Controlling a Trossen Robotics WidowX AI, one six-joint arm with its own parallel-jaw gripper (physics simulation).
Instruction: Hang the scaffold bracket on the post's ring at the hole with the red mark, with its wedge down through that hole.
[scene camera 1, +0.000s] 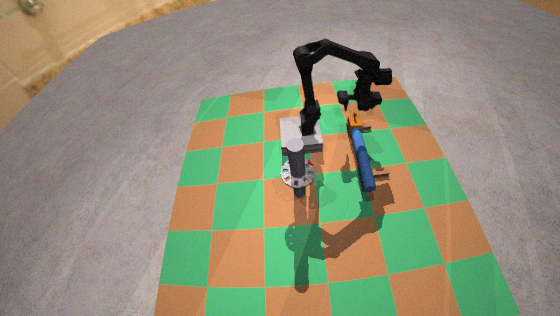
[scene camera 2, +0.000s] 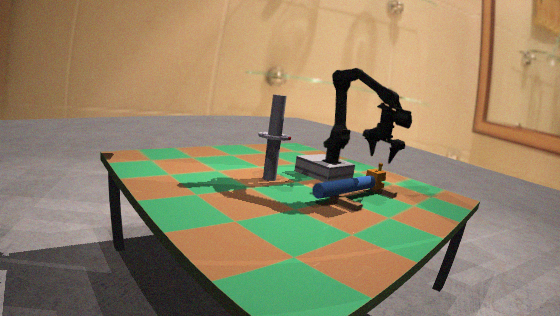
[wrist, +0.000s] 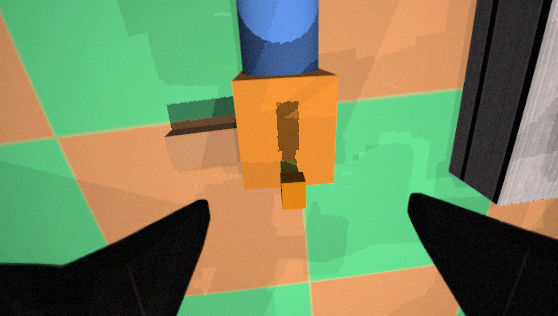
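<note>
The scaffold bracket is a blue tube (scene camera 1: 363, 160) (scene camera 2: 345, 186) with an orange head (scene camera 1: 354, 123) (scene camera 2: 375, 180) (wrist: 285, 135). It lies level across two low brown supports. A small orange wedge (scene camera 2: 380, 166) (wrist: 293, 195) stands up from the head. The grey post (scene camera 1: 297, 160) (scene camera 2: 277, 115) stands upright and carries a light ring (scene camera 1: 291, 182) (scene camera 2: 263, 134) with holes around it. A red mark (scene camera 1: 311, 163) (scene camera 2: 289, 138) is on the ring's side toward the arm base and bracket. My gripper (scene camera 1: 357, 106) (scene camera 2: 381, 157) (wrist: 307, 205) is open and empty, above the orange head and wedge, pointing down.
The arm's grey base block (scene camera 1: 292, 131) (scene camera 2: 325, 166) (wrist: 525, 125) stands between the post and the bracket's head end. One brown support (scene camera 1: 382, 176) (scene camera 2: 350, 202) is under the tube's far end, the other (scene camera 2: 389, 194) (wrist: 202, 126) near the head. The table is checkered green and orange.
</note>
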